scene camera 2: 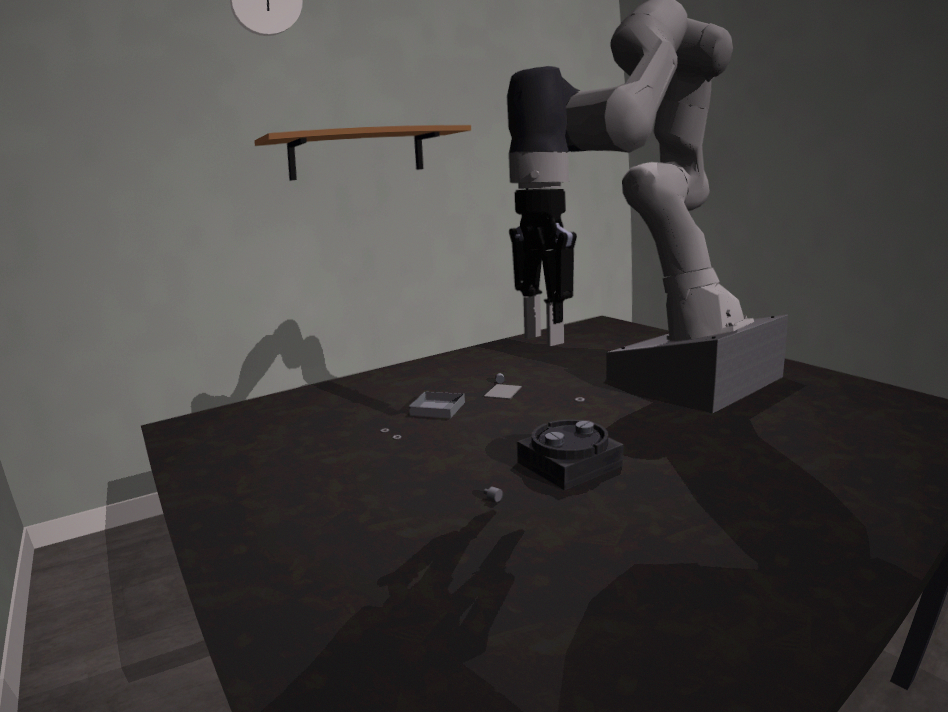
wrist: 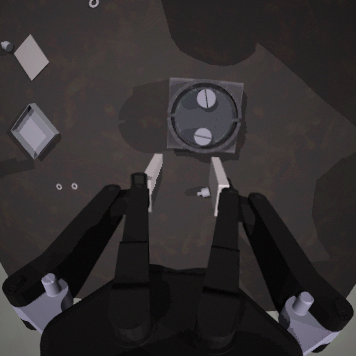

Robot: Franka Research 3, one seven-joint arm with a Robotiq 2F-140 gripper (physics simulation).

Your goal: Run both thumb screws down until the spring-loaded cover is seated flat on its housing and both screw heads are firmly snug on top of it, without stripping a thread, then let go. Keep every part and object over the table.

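Note:
The dark square housing (scene camera 2: 567, 473) (wrist: 176, 145) stands on the table. A round dark cover (scene camera 2: 570, 439) (wrist: 218, 117) lies inside its raised ring. Two slotted thumb screw heads show on the cover: one screw (scene camera 2: 584, 427) (wrist: 206, 98) is on the far side in the wrist view, the other screw (scene camera 2: 554, 439) (wrist: 203, 136) is on the near side. Whether the cover is flat on the housing, or the heads touch it, is too small to tell. My gripper (scene camera 2: 544, 341) (wrist: 185, 167) is partly open and empty, pointing down high above the table.
A loose screw (scene camera 2: 494, 494) (wrist: 203, 192) lies near the housing. Another small screw (scene camera 2: 499, 377) (wrist: 7, 46) lies by a pale square card (scene camera 2: 503, 391) (wrist: 31, 56). A shallow tray (scene camera 2: 431, 411) (wrist: 49, 134) and small rings (scene camera 2: 580, 399) (wrist: 74, 186) lie on the table (scene camera 2: 344, 536).

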